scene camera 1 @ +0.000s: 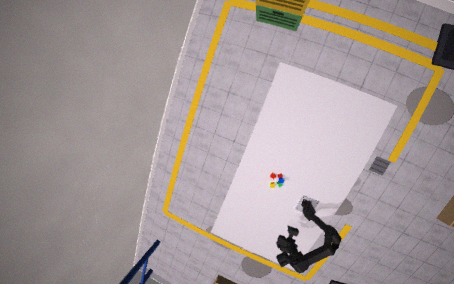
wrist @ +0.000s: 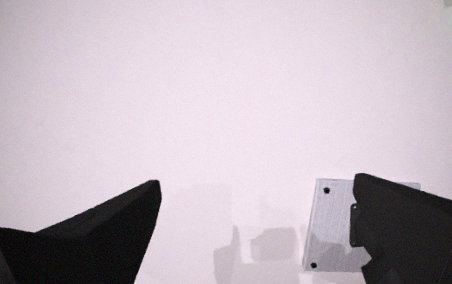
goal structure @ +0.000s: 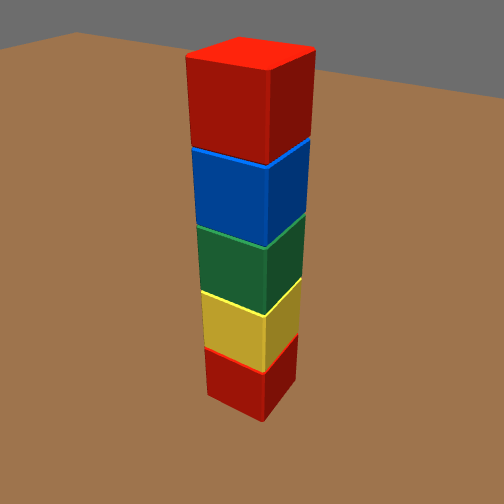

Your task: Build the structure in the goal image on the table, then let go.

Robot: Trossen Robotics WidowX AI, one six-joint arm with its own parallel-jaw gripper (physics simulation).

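Pixels of known places: gripper, fingertip midpoint: [scene camera 1: 285, 230] [wrist: 257, 186]; arm's base, origin of the base link: [scene camera 1: 306, 203].
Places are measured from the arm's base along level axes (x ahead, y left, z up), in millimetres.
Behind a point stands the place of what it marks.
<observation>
Several small blocks lie close together on the white table [scene camera 1: 325, 115] {y -699, x 69, z -10 mm}: a red block [scene camera 1: 273, 176] {y -168, x 319, z 24 mm}, a second red block [scene camera 1: 280, 175] {y -189, x 269, z 19 mm}, a blue block [scene camera 1: 281, 181] {y -157, x 259, z 56 mm}, a green block [scene camera 1: 280, 185] {y -110, x 248, z 24 mm} and a yellow block [scene camera 1: 272, 185] {y -93, x 306, z 23 mm}. They are too small to tell whether any are stacked or touching. My gripper [scene camera 1: 286, 246] [wrist: 257, 186] {y 151, x 160, z 185 mm} is open and empty above the table, well away from the blocks, toward the table's lower end in the scene view. Both dark fingers show wide apart in the wrist view. No block shows there.
The silver mounting plate [scene camera 1: 299, 206] {y 40, x 43, z -1 mm} [wrist: 330, 220] {y 59, x 11, z 1 mm} lies under the arm's base; the right finger partly covers it in the wrist view. The bent arm [scene camera 1: 332, 240] {y -26, x -3, z 382 mm} reaches over the table's lower right side. A green crate [scene camera 1: 276, 18] stands on the floor beyond the table.
</observation>
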